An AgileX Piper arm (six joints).
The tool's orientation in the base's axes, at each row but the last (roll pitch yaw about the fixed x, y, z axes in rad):
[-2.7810, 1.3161, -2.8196]
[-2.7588, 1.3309, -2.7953]
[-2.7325, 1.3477, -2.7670]
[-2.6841, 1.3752, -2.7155]
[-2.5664, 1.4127, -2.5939]
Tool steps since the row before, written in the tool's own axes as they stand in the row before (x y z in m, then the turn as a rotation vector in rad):
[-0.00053, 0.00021, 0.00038, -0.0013, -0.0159, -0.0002]
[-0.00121, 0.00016, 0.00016, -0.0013, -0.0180, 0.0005]
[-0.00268, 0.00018, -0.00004, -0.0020, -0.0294, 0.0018]
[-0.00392, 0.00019, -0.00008, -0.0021, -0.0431, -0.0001]
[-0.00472, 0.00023, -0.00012, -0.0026, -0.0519, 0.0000]
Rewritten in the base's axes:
[0.00050, 0.00023, 0.00040, -0.0003, -0.0157, 0.0027]
[0.00043, 0.00025, 0.00113, 0.0003, -0.0178, 0.0028]
[0.00052, 0.00040, 0.00261, 0.0014, -0.0292, 0.0042]
[0.00062, 0.00051, 0.00384, -0.0007, -0.0428, 0.0058]
[0.00052, 0.00062, 0.00466, -0.0008, -0.0515, 0.0070]

